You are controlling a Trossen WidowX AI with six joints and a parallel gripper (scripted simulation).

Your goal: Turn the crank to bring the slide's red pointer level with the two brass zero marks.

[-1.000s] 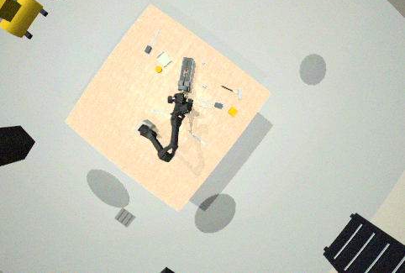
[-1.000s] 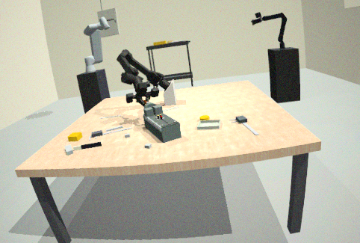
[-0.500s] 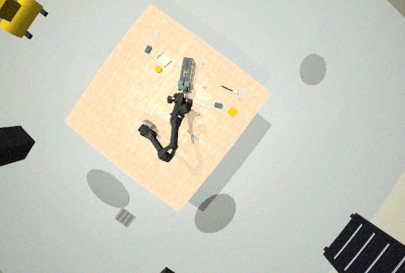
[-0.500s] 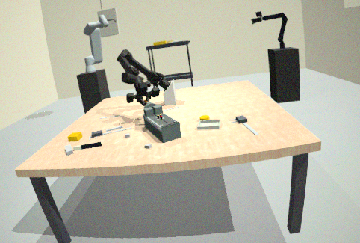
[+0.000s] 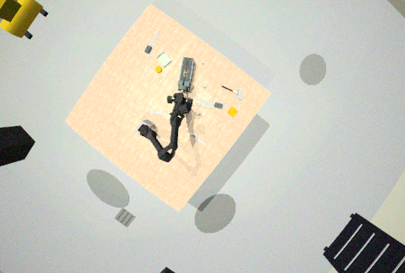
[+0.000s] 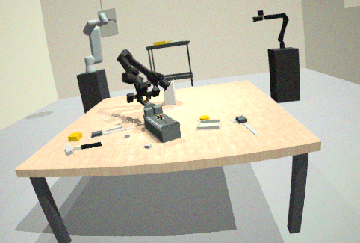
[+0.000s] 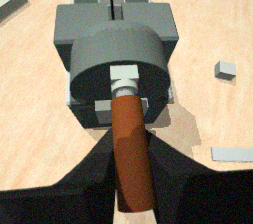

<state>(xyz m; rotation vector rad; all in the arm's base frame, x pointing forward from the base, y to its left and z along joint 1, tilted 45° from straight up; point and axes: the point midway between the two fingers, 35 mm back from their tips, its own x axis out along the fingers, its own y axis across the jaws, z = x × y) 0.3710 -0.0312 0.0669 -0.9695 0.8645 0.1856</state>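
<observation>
Now: the crank 2 cm above my gripper tip. From my gripper tip the other things lie so: red pointer: 17 cm ahead, 10 cm to the left, 1 cm below; then brown crank handle: 1 cm behind, 1 cm to the right, 3 cm above; then yellow disc: 3 cm ahead, 29 cm to the left, 8 cm below.
</observation>
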